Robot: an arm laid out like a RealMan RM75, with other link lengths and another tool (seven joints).
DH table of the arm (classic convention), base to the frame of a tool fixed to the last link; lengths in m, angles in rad. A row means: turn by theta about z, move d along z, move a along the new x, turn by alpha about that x. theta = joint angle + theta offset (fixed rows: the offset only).
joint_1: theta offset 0; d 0.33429; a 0; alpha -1.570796
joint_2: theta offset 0; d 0; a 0; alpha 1.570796
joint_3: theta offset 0; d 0.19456; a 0; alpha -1.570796
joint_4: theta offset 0; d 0; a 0; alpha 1.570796
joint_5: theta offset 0; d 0.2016; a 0; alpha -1.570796
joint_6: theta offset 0; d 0; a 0; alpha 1.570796
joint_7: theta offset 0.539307; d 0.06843; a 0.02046; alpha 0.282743
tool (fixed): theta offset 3.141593; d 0.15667; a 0; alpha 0
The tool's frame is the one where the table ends.
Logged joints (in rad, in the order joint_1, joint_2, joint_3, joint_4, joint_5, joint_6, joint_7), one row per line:
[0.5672, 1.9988, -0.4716, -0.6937, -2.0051, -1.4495, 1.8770]
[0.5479, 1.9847, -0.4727, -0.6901, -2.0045, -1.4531, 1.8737]
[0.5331, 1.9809, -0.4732, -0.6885, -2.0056, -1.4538, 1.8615]
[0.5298, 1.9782, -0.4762, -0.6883, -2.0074, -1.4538, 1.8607]
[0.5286, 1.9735, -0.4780, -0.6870, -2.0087, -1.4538, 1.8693]
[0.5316, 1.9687, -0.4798, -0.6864, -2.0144, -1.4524, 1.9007]
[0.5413, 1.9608, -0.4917, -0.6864, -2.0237, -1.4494, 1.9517]
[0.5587, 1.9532, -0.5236, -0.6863, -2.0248, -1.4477, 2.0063]
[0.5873, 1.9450, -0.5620, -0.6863, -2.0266, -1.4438, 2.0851]
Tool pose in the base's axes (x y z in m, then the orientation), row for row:
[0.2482, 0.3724, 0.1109, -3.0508, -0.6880, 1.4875]
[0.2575, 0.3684, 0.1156, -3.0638, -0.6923, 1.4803]
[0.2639, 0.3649, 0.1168, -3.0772, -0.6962, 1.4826]
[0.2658, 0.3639, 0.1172, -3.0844, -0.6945, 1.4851]
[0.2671, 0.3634, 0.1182, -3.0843, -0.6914, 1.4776]
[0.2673, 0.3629, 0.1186, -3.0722, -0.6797, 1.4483]
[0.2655, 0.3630, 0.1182, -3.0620, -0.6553, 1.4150]
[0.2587, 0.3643, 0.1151, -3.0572, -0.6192, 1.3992]
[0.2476, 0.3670, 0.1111, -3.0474, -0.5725, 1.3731]
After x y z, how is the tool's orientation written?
As angles about the fixed x, y, z axes (roll, pitch, yaw), in radians.
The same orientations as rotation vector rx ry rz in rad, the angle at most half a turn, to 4 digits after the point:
[-1.8471, -1.7556, -0.5934]
[-1.8600, -1.7474, -0.6126]
[-1.8642, -1.7471, -0.6282]
[-1.8677, -1.7501, -0.6329]
[-1.8771, -1.7456, -0.6330]
[-1.9055, -1.7275, -0.6220]
[-1.9474, -1.7116, -0.6026]
[-1.9837, -1.7158, -0.5706]
[-2.0333, -1.7141, -0.5259]

